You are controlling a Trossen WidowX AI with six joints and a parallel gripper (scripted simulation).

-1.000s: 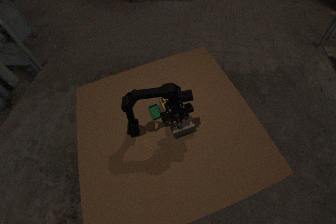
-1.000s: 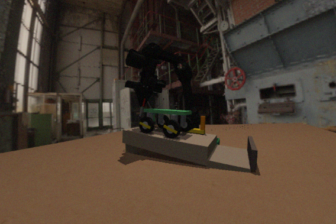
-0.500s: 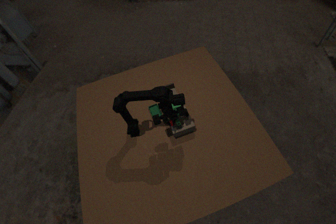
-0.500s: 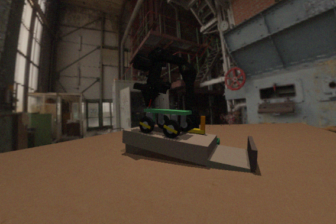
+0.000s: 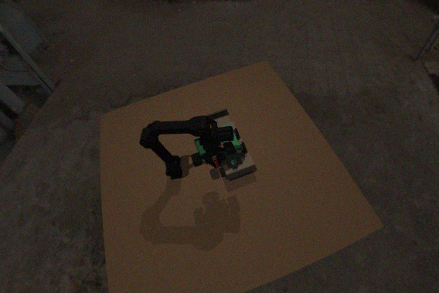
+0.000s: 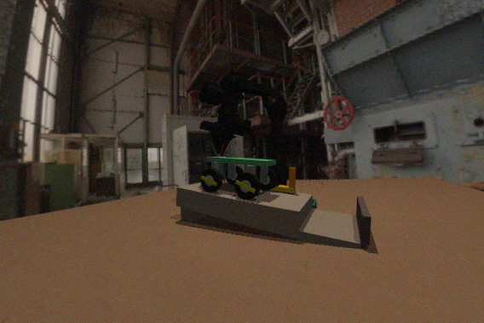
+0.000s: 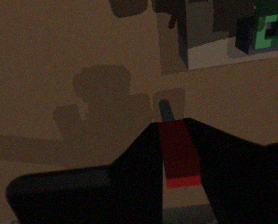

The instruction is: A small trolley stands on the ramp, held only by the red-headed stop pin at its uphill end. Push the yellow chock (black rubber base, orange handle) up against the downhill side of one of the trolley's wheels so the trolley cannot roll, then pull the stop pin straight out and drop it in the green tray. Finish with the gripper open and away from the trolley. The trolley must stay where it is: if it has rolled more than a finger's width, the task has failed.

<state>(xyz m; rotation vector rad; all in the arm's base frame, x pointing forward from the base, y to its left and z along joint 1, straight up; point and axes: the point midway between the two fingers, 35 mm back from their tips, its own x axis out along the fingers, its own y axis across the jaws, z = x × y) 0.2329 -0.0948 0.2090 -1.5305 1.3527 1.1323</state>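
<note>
The green tray is 60 mm behind my gripper tip, 230 mm to the left of it and 180 mm below it. Round my gripper tip: red-headed stop pin (right at my gripper tip); green-decked trolley (90 mm ahead, 150 mm to the left, 60 mm below); ramp (90 mm ahead, 150 mm to the left, 130 mm below).
</note>
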